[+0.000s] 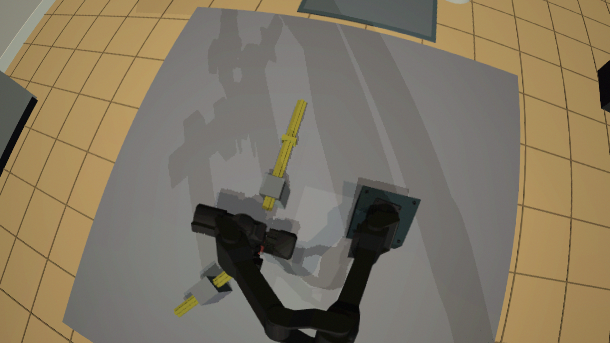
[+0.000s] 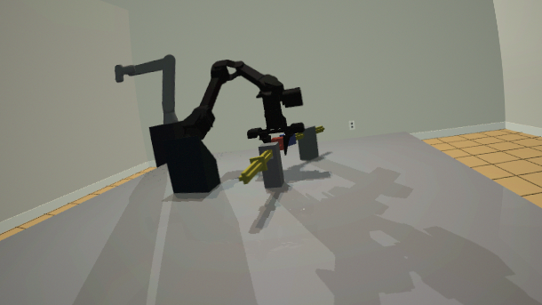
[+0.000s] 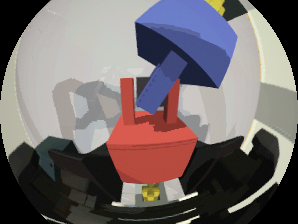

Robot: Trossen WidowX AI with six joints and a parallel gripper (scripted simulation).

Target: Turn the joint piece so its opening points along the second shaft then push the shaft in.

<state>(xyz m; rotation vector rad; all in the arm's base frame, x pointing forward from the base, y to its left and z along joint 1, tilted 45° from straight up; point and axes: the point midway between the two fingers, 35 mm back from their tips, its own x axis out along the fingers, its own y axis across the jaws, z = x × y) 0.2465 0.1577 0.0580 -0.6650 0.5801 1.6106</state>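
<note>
Now: the red joint piece 40 mm above my gripper tip and 20 mm to the left of it.
</note>
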